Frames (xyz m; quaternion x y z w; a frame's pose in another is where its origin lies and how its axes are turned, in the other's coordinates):
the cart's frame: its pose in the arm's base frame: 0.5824 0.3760 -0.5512 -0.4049 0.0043 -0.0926 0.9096
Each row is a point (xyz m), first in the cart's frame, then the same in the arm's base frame.
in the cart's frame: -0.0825 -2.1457 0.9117
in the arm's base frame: 0.2228 -0.3442 1.6383
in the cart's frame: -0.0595 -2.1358 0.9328
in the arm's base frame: 0.2488 -0.3262 1.6467
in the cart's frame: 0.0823 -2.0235 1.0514
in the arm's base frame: 0.4165 -0.1897 1.6532
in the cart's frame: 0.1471 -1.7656 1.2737
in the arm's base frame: 0.5411 0.1316 1.6167
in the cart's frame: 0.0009 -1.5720 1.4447
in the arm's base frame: 0.4436 0.4094 1.5790
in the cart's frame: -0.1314 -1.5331 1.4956
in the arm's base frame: 0.3242 0.4951 1.5757
